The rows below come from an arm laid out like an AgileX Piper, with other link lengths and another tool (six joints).
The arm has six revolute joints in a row. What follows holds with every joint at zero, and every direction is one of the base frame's. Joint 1 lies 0.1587 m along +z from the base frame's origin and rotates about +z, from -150 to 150 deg. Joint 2 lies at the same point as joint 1 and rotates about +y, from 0 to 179.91 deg. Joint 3 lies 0.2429 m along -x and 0.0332 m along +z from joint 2 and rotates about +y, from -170 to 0 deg. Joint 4 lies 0.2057 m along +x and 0.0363 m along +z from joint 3 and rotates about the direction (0.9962, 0, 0.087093), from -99.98 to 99.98 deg. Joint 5 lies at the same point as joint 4 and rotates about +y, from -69.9 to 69.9 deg. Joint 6 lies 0.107 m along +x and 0.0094 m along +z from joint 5 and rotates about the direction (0.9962, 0, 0.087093), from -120 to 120 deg. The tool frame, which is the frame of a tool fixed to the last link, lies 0.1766 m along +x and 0.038 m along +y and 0.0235 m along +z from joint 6; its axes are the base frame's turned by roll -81.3, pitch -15.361 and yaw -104.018 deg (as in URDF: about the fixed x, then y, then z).
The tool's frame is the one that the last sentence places.
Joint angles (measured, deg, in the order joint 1, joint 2, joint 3, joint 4, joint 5, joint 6), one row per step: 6.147, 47.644, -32.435, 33.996, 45.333, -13.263; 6.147, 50.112, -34.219, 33.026, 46.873, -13.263; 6.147, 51.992, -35.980, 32.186, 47.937, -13.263; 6.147, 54.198, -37.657, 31.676, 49.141, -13.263; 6.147, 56.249, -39.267, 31.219, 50.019, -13.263; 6.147, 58.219, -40.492, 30.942, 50.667, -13.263; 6.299, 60.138, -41.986, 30.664, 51.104, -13.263; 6.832, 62.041, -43.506, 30.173, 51.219, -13.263; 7.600, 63.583, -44.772, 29.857, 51.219, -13.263; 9.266, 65.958, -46.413, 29.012, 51.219, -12.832; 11.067, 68.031, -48.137, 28.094, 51.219, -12.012; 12.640, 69.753, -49.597, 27.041, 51.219, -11.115; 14.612, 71.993, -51.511, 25.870, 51.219, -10.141; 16.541, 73.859, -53.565, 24.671, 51.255, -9.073; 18.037, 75.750, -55.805, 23.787, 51.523, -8.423; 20.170, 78.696, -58.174, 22.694, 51.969, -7.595
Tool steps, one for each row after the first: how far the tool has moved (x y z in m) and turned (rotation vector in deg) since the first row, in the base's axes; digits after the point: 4 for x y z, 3 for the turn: -0.0004, 0.0003, -0.0044, -1.004, 1.871, 1.014; 0.0013, 0.0001, -0.0053, -1.828, 2.805, 1.731; 0.0021, 0.0009, -0.0078, -2.362, 4.303, 2.466; 0.0042, 0.0013, -0.0093, -2.838, 5.448, 3.013; 0.0058, 0.0017, -0.0122, -3.160, 6.718, 3.415; 0.0091, 0.0026, -0.0130, -3.468, 7.487, 3.850; 0.0128, 0.0041, -0.0137, -4.016, 7.909, 4.532; 0.0154, 0.0069, -0.0140, -4.404, 8.129, 5.358; 0.0167, 0.0121, -0.0172, -5.229, 8.904, 6.857; 0.0183, 0.0179, -0.0189, -5.942, 9.432, 8.191; 0.0195, 0.0224, -0.0209, -6.742, 9.872, 9.253; 0.0212, 0.0288, -0.0233, -7.686, 10.334, 10.669; 0.0237, 0.0355, -0.0234, -8.542, 10.318, 11.957; 0.0269, 0.0419, -0.0226, -9.223, 10.221, 13.177; 0.0272, 0.0507, -0.0276, -10.323, 11.147, 15.037
